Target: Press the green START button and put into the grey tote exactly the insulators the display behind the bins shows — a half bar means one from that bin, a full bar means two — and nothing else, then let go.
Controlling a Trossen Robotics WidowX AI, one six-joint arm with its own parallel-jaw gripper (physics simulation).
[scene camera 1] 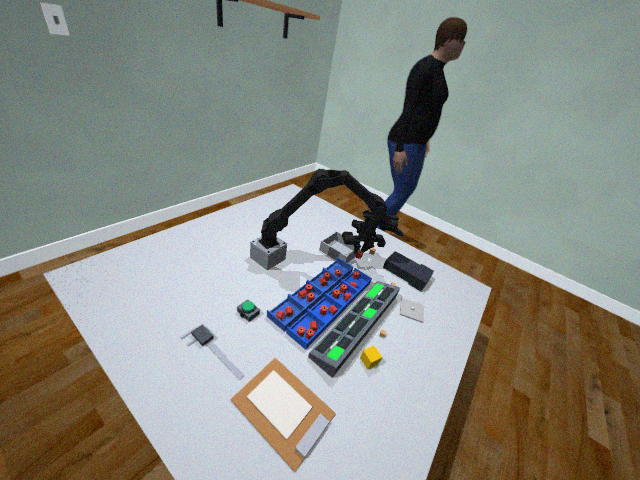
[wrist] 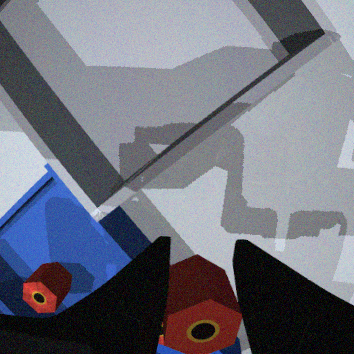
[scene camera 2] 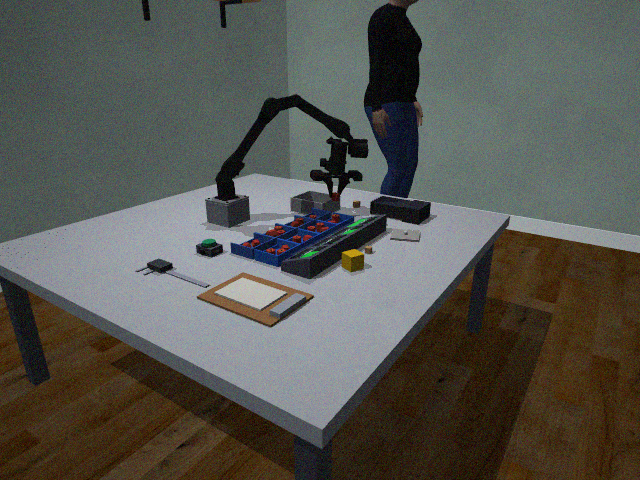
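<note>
My gripper (scene camera 1: 359, 253) (scene camera 2: 335, 195) (wrist: 201, 248) is shut on a red insulator (scene camera 1: 358, 254) (scene camera 2: 335, 196) (wrist: 200, 305), held above the table beside the near right end of the grey tote. The grey tote (scene camera 1: 329, 253) (scene camera 2: 299, 205) (wrist: 55, 117) stands behind the far end of the blue bins (scene camera 1: 297, 339) (scene camera 2: 266, 256) (wrist: 30, 195). The part of its floor that shows in the wrist view holds no insulator. Several red insulators lie in the bins. The display (scene camera 1: 323, 363) (scene camera 2: 310, 267) shows green bars, some wide and some thin. The START button (scene camera 1: 248, 306) (scene camera 2: 208, 241) has a green cap.
A black box (scene camera 1: 408, 270) (scene camera 2: 399, 208) stands right of the tote. A yellow cube (scene camera 1: 371, 357) (scene camera 2: 352, 260), small tan blocks and a pale plate (scene camera 1: 412, 310) (scene camera 2: 405, 235) lie beyond the display. A caliper (scene camera 1: 202, 335) (scene camera 2: 159, 265) and clipboard (scene camera 1: 253, 400) (scene camera 2: 211, 296) lie toward the front. A person stands behind the table.
</note>
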